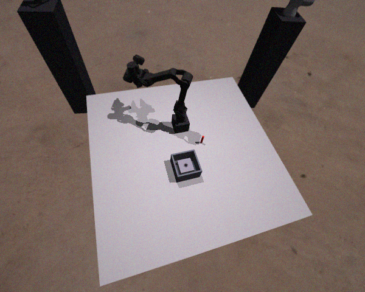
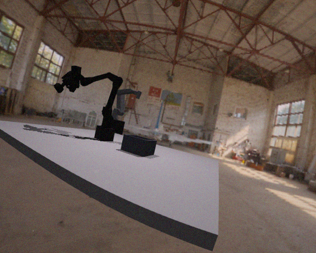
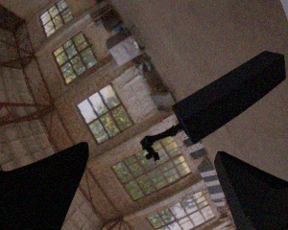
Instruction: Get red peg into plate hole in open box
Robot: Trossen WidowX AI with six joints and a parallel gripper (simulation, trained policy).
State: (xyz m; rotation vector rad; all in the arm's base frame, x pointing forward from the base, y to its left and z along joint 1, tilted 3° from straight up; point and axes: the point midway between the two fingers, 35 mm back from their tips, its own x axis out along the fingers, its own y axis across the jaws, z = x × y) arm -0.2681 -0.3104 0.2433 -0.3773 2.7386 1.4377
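The red peg is 46 cm to the left of my gripper tip, 44 cm ahead of it and 31 cm below it. The rest, counted from my gripper tip: plate: 64 cm ahead, 31 cm to the left, 30 cm below; then dark box: 64 cm ahead, 32 cm below, 31 cm to the left.
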